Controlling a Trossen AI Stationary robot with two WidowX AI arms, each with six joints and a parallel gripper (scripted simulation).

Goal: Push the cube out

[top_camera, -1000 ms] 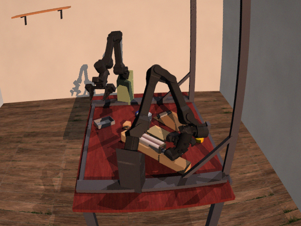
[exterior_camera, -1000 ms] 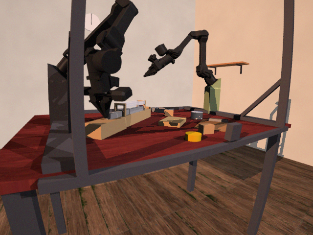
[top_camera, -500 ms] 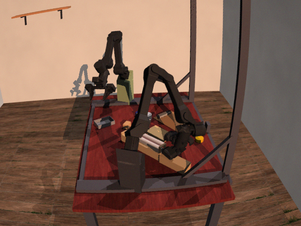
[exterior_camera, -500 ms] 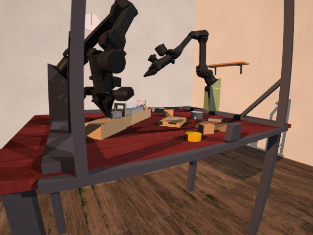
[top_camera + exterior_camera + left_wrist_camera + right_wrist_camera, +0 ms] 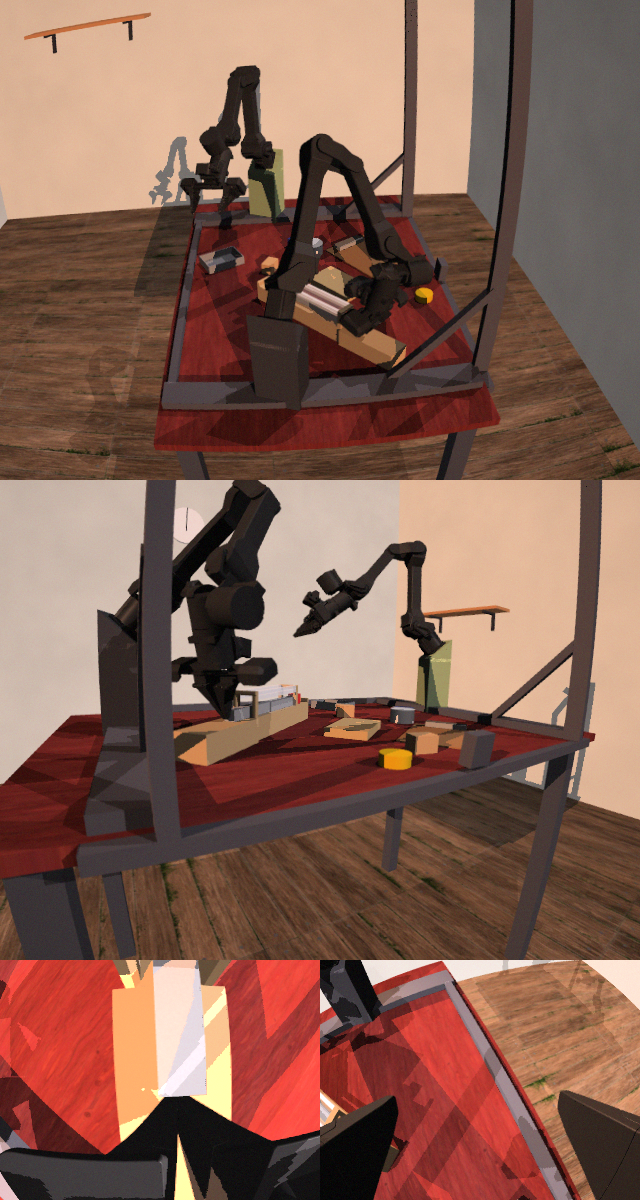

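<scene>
My left hand is 130 mm to the left of the channel, 120 mm short of it and 30 mm above it. Round my left hand: yellow disc 200 mm to the right, 190 mm behind, 70 mm below; then grey tray 470 mm to the right, 370 mm ahead, 80 mm below; then flat tan block 300 mm to the right, 80 mm below, 30 mm ahead.
</scene>
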